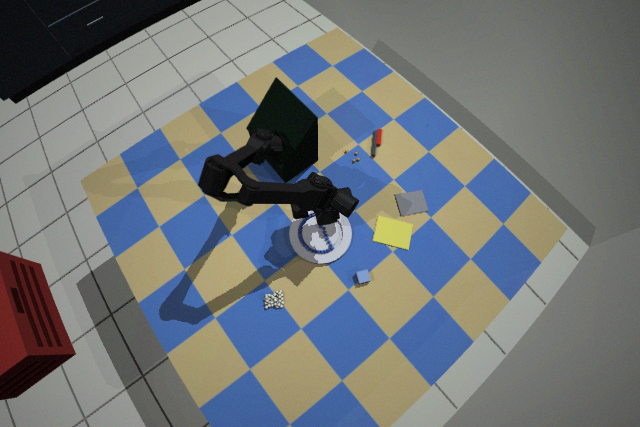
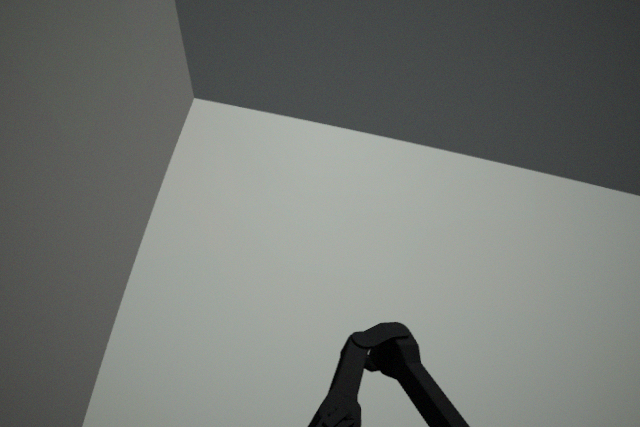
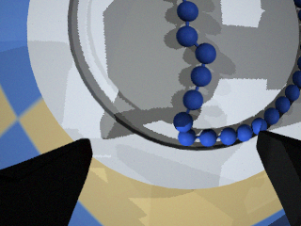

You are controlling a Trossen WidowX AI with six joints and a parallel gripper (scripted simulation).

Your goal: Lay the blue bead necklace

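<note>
Now: gripper tip 50 mm short of the round white bead board, 40 mm to the left of it and 10 mm above it. Round my gripper tip: small blue cube 240 mm ahead, 10 mm below; then grey square 130 mm ahead, 280 mm to the left, 20 mm below; then yellow pad 180 mm ahead, 160 mm to the left, 20 mm below.
</note>
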